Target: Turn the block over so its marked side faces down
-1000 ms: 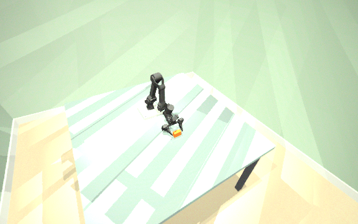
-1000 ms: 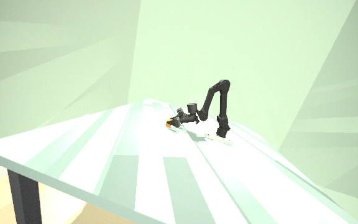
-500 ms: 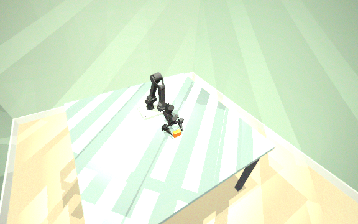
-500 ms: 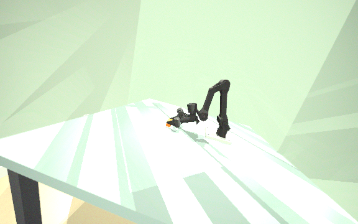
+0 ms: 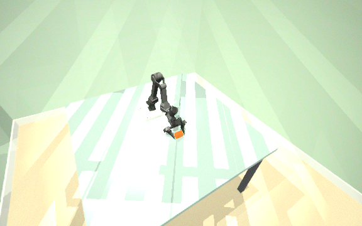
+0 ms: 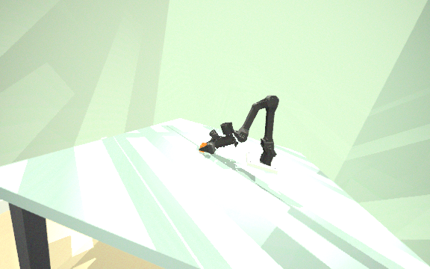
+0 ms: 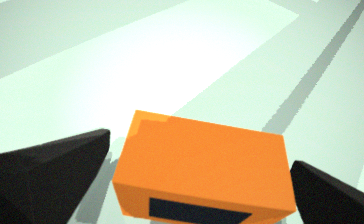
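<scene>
The orange block is 20 mm behind my gripper tip.
</scene>
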